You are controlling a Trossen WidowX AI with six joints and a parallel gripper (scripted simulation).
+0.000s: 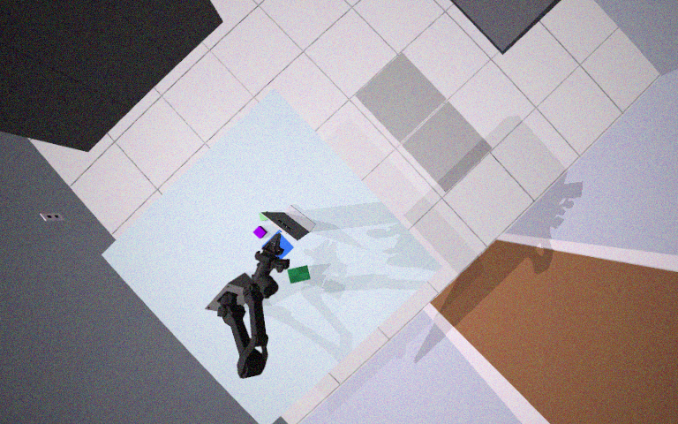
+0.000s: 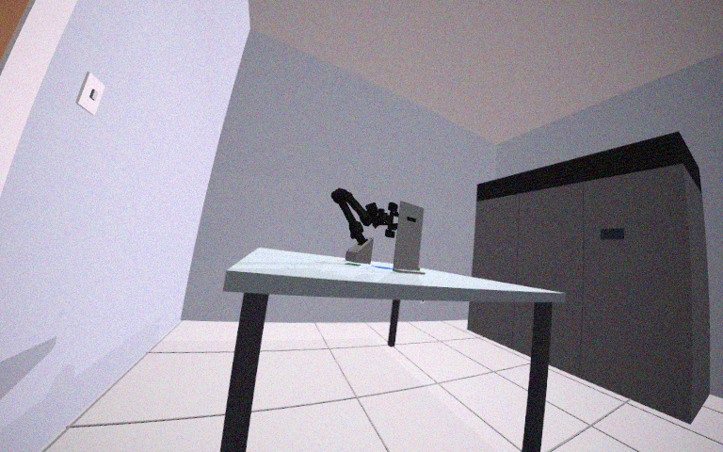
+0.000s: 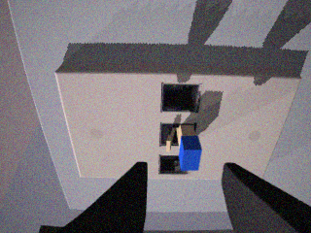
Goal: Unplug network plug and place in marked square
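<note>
The blue marked square is 26 cm below my gripper tip, 13 cm behind it and 1 cm to the right of it. Also, from my gripper tip: light green cube: 25 cm below, 15 cm to the left, 6 cm behind; purple cube: 25 cm below, 13 cm behind, 11 cm to the left; grey upright panel: 11 cm below, 5 cm ahead, 1 cm to the left.
</note>
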